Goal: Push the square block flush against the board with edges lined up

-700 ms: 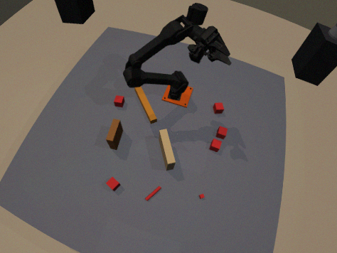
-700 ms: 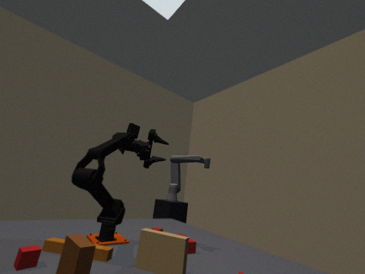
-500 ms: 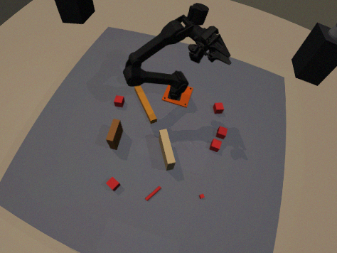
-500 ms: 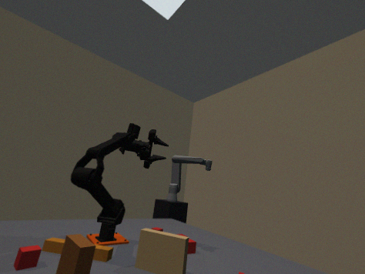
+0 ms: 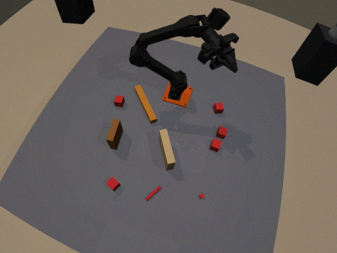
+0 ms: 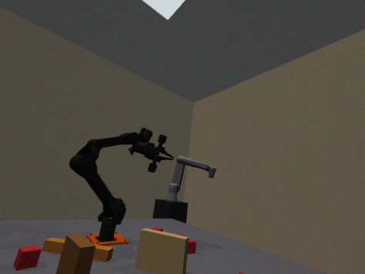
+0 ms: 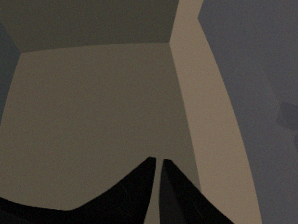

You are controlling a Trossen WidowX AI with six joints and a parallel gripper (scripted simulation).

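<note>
The tan square block lies 320 mm below my gripper tip, 210 mm ahead of it and 180 mm to the right of it. The rest, counted from my gripper tip: brown square block (410 mm to the right, 320 mm below, 200 mm ahead); then tiny red cube (360 mm below, 360 mm ahead, 10 mm to the left); then orange board (350 mm below, 340 mm to the right, 10 mm behind).
</note>
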